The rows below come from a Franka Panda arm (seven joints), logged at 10 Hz.
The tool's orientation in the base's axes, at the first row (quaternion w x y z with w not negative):
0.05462 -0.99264 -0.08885 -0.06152
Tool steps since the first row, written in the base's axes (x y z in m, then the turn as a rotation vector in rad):
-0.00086 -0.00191 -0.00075 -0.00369 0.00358 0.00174
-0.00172 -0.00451 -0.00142 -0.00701 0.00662 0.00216
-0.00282 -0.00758 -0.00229 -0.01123 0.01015 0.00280
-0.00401 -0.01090 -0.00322 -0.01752 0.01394 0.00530
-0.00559 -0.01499 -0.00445 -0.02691 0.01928 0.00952
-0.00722 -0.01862 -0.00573 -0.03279 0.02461 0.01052
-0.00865 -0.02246 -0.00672 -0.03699 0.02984 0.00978
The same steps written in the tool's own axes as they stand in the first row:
-0.00126 0.00178 0.00042 -0.00277 -0.00435 -0.00170
-0.00263 0.00424 0.00067 -0.00544 -0.00797 -0.00213
-0.00434 0.00712 0.00104 -0.00888 -0.01226 -0.00281
-0.00619 0.01024 0.00142 -0.01405 -0.01736 -0.00553
-0.00859 0.01407 0.00197 -0.02176 -0.02472 -0.01012
-0.01097 0.01745 0.00262 -0.02646 -0.03110 -0.01113
-0.01314 0.02104 0.00298 -0.02977 -0.03692 -0.01024

